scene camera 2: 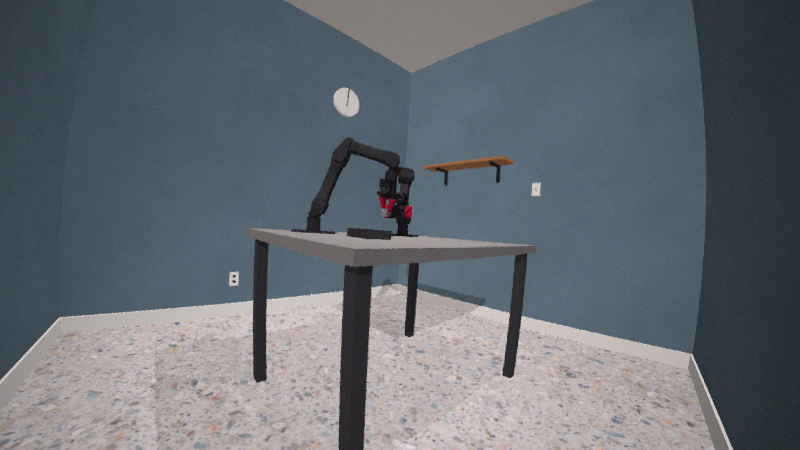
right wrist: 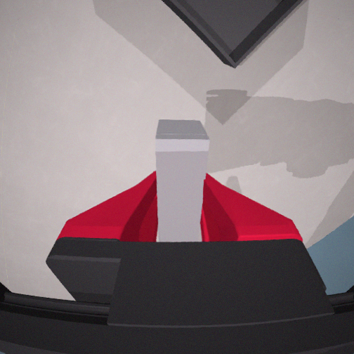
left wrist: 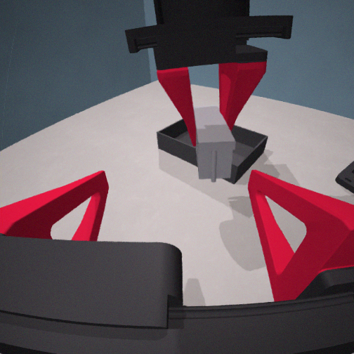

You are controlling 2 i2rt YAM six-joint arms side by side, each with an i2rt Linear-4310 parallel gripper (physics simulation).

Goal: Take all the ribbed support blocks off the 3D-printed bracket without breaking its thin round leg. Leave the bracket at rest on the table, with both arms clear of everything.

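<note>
The grey bracket (scene camera 2: 385,212) (left wrist: 207,160) (right wrist: 181,200) is held above the table (scene camera 2: 447,254) (left wrist: 135,200) (right wrist: 70,125). A thin upright rod shows on its face in the left wrist view; I cannot tell support blocks from bracket. My right gripper (left wrist: 208,141) (right wrist: 178,178) is shut on it, one red finger on each side. My left gripper (left wrist: 177,178) is open and empty, its wide-set fingers facing the bracket, which hangs beyond them. The underside of the bracket and any ribs are hidden or too small to tell.
A dark open tray (scene camera 2: 369,233) (left wrist: 175,150) (right wrist: 200,31) stands on the table, behind the bracket in the left wrist view. A dark part (left wrist: 347,177) shows at that view's right edge. The two arms are close together. A wooden shelf (scene camera 2: 469,163) is on the wall.
</note>
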